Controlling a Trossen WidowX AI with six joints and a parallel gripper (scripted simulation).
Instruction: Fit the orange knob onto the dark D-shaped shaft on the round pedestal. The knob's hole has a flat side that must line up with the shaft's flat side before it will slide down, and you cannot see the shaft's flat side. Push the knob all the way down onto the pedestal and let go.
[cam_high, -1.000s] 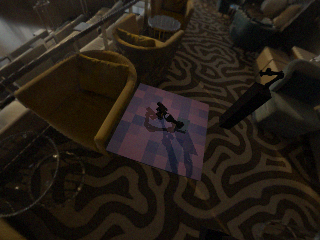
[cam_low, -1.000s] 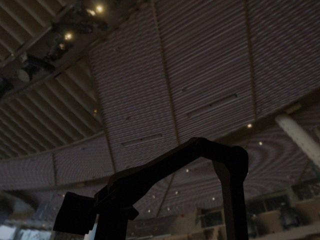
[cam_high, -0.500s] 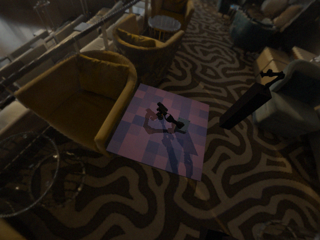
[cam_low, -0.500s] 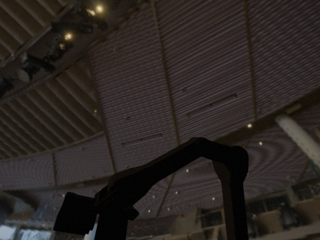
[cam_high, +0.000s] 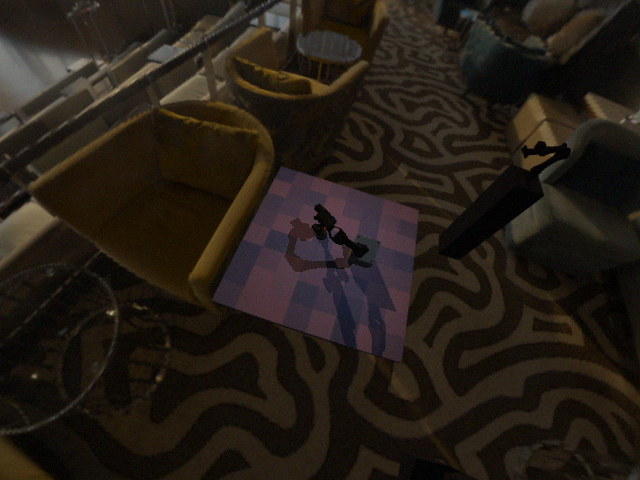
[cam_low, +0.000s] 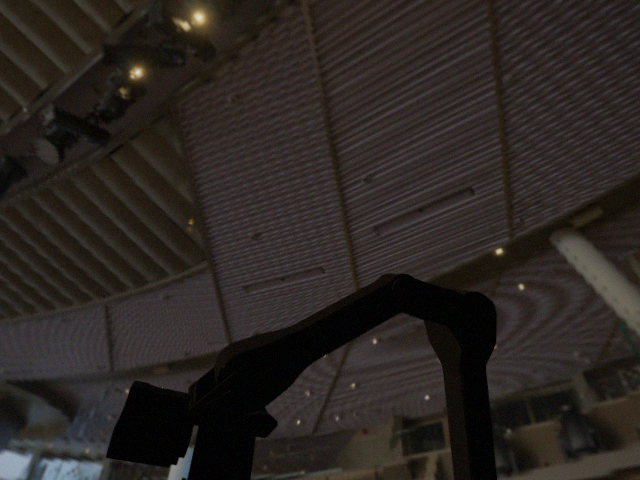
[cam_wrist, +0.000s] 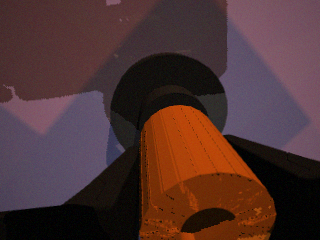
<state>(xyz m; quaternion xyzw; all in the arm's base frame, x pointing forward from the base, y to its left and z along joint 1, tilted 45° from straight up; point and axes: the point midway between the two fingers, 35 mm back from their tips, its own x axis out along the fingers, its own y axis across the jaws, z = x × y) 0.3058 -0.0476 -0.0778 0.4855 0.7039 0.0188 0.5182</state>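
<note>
Now: gripper tip 20 mm below the orange knob. Also, from my gripper tip: dark round pedestal 40 mm below.
</note>
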